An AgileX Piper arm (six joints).
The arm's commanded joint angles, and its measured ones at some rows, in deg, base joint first. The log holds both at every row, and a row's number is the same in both.
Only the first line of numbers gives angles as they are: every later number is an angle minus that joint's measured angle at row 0.
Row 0, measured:
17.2, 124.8, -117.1, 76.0, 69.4, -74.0
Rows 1 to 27, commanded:
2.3, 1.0, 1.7, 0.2, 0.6, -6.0
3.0, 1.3, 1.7, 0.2, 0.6, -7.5
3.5, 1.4, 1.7, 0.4, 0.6, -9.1
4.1, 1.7, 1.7, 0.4, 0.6, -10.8
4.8, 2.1, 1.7, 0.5, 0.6, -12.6
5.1, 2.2, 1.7, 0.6, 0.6, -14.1
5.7, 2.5, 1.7, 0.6, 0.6, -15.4
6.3, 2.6, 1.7, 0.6, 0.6, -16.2
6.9, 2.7, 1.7, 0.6, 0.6, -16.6
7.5, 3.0, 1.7, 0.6, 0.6, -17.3
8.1, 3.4, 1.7, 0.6, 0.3, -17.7
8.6, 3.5, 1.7, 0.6, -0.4, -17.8
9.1, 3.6, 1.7, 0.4, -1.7, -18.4
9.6, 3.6, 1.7, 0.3, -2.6, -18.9
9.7, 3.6, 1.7, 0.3, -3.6, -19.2
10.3, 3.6, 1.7, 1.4, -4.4, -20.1
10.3, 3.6, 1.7, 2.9, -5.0, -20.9
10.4, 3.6, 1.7, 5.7, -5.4, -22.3
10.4, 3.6, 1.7, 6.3, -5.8, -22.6
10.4, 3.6, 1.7, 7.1, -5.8, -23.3
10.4, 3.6, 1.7, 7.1, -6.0, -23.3
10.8, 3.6, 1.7, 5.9, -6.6, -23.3
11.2, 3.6, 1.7, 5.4, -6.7, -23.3
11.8, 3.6, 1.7, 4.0, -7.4, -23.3
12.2, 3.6, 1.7, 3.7, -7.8, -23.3
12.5, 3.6, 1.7, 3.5, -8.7, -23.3
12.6, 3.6, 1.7, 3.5, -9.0, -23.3
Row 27, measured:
10.2, 4.2, 1.6, 4.5, -10.1, -22.6
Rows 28 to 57, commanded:
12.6, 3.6, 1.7, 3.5, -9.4, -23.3
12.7, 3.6, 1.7, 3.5, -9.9, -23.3
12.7, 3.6, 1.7, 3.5, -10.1, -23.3
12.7, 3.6, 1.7, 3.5, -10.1, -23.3
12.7, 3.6, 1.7, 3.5, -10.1, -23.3
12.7, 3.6, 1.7, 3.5, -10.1, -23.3
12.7, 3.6, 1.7, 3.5, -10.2, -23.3
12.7, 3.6, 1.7, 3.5, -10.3, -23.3
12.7, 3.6, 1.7, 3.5, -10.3, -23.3
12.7, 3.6, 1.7, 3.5, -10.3, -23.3
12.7, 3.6, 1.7, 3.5, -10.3, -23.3
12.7, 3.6, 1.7, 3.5, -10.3, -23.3
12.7, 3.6, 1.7, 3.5, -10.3, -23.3
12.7, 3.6, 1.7, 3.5, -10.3, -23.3
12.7, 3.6, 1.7, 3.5, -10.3, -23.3
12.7, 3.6, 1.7, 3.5, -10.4, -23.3
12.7, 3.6, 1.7, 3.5, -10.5, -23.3
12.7, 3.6, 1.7, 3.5, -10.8, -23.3
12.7, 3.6, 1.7, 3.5, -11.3, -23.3
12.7, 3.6, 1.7, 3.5, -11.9, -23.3
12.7, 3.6, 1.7, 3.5, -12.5, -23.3
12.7, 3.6, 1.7, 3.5, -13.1, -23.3
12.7, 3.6, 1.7, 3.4, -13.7, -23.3
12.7, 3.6, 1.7, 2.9, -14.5, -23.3
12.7, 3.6, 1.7, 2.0, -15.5, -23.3
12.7, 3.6, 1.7, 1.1, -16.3, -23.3
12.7, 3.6, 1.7, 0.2, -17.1, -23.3
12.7, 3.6, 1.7, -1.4, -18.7, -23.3
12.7, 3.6, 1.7, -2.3, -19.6, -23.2
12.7, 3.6, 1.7, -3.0, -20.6, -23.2
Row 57, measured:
12.4, 4.5, 1.6, 1.0, -18.7, -22.6
